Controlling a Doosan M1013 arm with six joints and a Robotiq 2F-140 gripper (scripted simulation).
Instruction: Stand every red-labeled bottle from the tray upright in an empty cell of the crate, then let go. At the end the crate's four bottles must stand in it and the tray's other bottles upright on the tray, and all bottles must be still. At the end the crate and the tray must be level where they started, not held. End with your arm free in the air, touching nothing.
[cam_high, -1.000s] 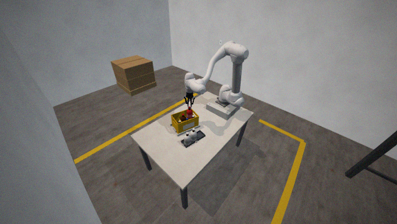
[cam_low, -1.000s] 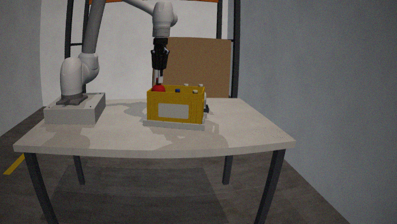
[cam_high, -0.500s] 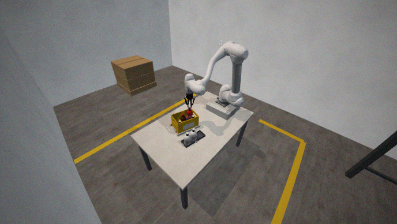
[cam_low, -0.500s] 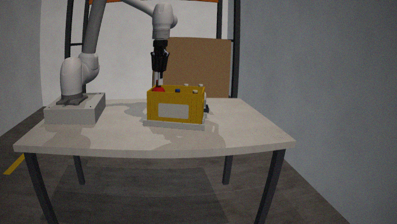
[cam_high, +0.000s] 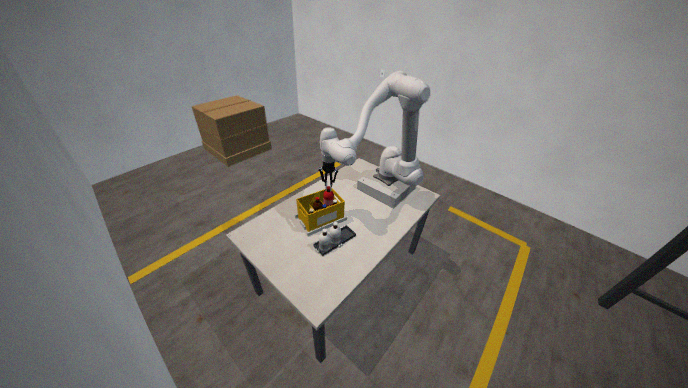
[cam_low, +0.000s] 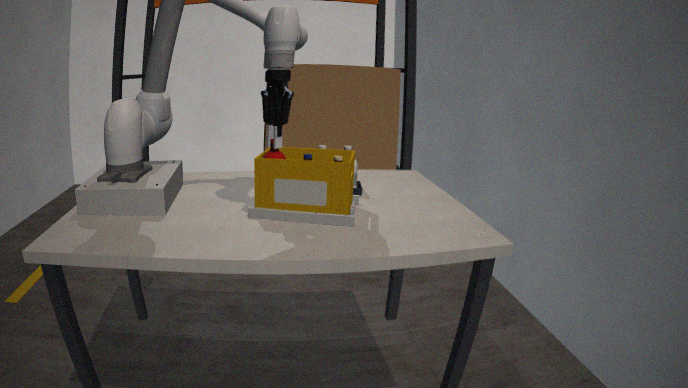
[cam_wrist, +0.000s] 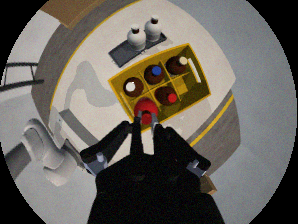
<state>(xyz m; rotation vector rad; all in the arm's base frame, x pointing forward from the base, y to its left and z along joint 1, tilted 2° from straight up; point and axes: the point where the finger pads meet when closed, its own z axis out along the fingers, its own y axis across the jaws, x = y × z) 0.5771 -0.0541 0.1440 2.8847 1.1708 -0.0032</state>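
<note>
My hand is 90 mm above the red-labeled bottle. The rest, counted from my hand: crate: 90 mm ahead, 30 mm to the left, 150 mm below.
</note>
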